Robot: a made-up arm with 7 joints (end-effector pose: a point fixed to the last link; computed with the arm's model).
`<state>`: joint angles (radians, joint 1 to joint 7).
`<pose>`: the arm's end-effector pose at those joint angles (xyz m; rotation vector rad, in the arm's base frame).
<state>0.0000 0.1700 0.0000 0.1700 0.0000 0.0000 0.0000</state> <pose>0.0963 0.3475 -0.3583 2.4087 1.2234 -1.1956</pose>
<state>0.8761 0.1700 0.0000 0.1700 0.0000 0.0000 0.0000</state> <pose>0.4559 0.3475 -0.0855 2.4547 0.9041 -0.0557</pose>
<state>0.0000 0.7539 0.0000 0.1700 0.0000 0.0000 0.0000</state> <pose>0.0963 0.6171 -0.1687 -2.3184 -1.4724 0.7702</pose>
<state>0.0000 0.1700 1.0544 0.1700 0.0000 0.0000 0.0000</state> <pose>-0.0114 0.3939 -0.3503 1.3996 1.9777 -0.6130</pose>
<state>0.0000 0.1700 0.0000 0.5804 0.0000 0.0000 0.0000</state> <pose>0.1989 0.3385 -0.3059 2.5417 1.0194 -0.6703</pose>
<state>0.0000 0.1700 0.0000 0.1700 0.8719 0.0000 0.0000</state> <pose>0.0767 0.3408 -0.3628 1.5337 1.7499 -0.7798</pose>
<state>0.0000 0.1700 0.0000 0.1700 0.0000 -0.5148 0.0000</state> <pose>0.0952 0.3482 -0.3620 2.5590 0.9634 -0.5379</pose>
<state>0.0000 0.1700 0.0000 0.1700 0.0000 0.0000 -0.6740</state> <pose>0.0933 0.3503 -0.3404 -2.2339 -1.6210 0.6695</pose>
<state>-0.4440 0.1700 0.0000 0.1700 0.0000 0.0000 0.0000</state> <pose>-0.1380 0.3475 -0.3556 2.2083 1.3278 -1.7957</pose>
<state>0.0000 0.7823 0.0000 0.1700 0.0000 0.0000 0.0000</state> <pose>0.0963 0.6270 -0.1558 -2.2976 -1.4738 0.7444</pose>
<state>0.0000 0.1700 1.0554 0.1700 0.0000 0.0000 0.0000</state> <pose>-0.0116 0.3939 -0.3503 1.3986 1.9782 -0.6125</pose>
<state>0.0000 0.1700 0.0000 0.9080 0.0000 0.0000 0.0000</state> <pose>0.2601 0.3268 -0.2377 2.5744 0.8394 -0.2585</pose>
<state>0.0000 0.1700 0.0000 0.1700 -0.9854 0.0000 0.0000</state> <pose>0.1159 0.3343 -0.3571 -2.4606 -0.0836 1.1990</pose>
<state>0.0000 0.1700 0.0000 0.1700 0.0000 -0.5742 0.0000</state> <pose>0.0952 0.3482 -0.3625 2.5659 0.9310 -0.4630</pose>
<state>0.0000 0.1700 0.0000 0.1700 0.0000 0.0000 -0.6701</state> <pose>0.0934 0.3503 -0.3405 -2.2369 -1.6202 0.6731</pose>
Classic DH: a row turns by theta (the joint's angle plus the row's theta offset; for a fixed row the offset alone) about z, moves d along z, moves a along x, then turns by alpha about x. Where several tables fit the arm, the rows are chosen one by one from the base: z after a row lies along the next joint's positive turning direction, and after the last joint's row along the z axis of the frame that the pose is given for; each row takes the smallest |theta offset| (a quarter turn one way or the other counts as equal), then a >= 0, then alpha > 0; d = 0 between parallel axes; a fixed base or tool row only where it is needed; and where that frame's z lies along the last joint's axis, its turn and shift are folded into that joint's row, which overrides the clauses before.
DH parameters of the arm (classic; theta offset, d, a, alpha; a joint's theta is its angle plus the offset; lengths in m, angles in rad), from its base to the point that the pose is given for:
base (fixed): 0 0.162 -0.015 1.5708
joint 1: 1.5708 -0.167 0.023 1.5708
joint 2: -1.5708 0.017 0.017 -1.5708
joint 3: -1.5708 -0.293 0.018 1.5708
joint 4: 0 -0.044 0.027 -1.5708
joint 5: 0 -0.287 0.008 -1.5708
joint 6: -1.5708 0.003 0.022 1.5708
joint 7: -0.6643 0.0121 -0.0269 0.8439
tool (fixed): -2.8823 -0.0092 0 0

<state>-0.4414 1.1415 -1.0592 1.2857 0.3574 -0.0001 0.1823</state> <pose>0.0486 0.3999 -0.2174 -2.5443 0.2613 1.6487</pose>
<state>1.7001 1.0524 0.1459 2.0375 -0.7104 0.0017 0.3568</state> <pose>-0.1039 0.3321 0.4164 -0.7700 -0.6283 -2.0860</pose>
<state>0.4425 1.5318 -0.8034 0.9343 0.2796 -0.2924 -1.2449</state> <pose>0.2276 0.5967 0.1720 -1.6184 -0.9095 -1.4331</pose>
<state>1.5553 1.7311 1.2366 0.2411 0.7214 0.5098 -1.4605</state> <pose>-0.2625 0.6637 0.1457 -0.5954 1.4817 0.3741</pose>
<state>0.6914 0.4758 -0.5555 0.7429 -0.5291 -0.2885 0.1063</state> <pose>0.4534 0.3353 -0.0040 -2.7310 0.3374 -0.4363</pose>
